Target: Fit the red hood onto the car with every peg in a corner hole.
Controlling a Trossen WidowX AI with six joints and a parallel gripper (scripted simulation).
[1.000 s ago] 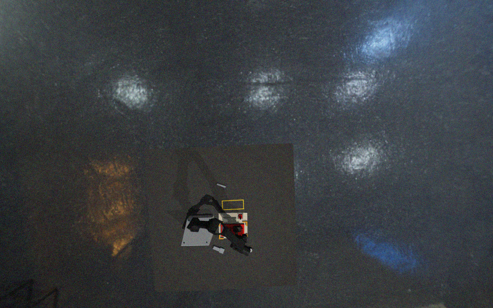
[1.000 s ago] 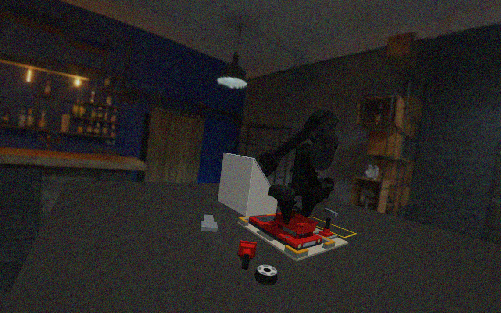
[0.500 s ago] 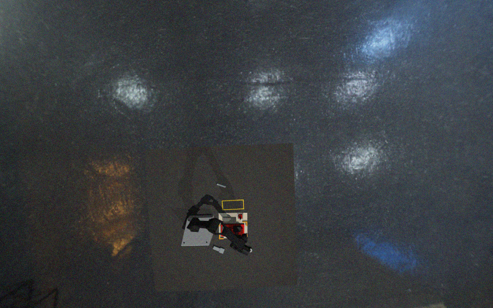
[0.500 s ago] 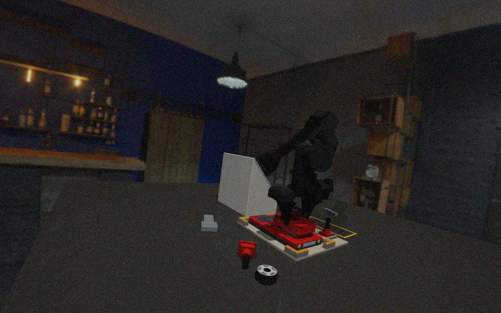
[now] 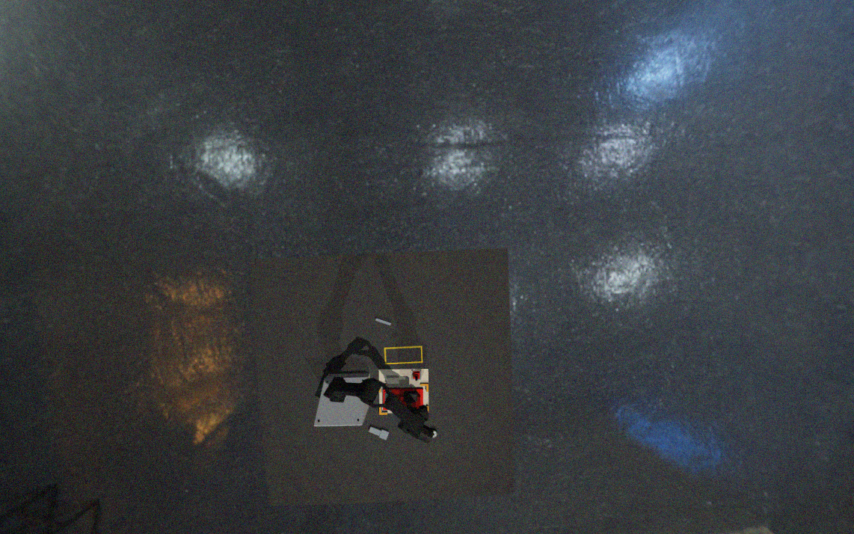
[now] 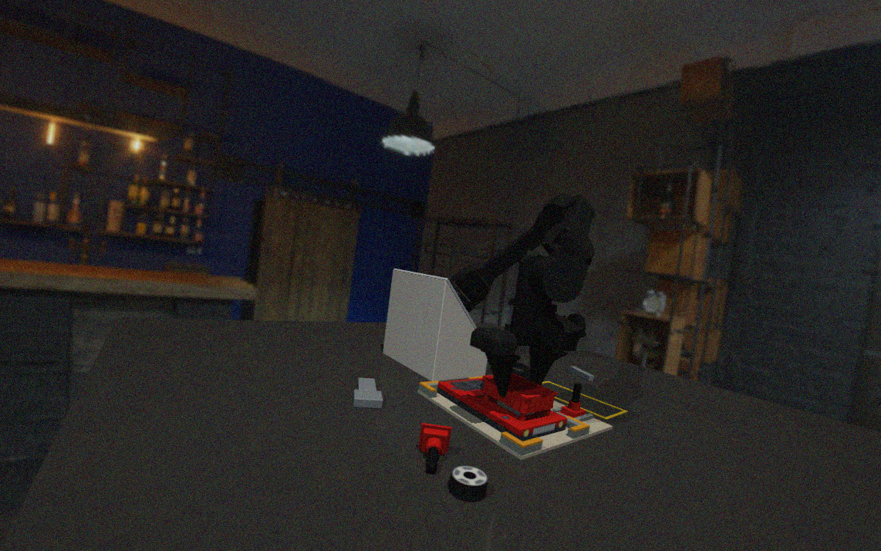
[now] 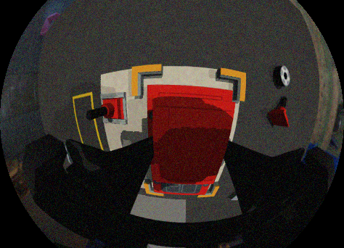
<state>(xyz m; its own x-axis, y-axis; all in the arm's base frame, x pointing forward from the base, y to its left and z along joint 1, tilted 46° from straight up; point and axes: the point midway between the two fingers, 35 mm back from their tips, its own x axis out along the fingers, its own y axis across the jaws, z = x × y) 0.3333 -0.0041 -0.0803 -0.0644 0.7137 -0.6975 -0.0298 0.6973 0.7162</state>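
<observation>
My gripper tip is 1 cm below the red hood. Round my gripper tip: black wheel: 12 cm ahead, 18 cm to the right, 4 cm below.
</observation>
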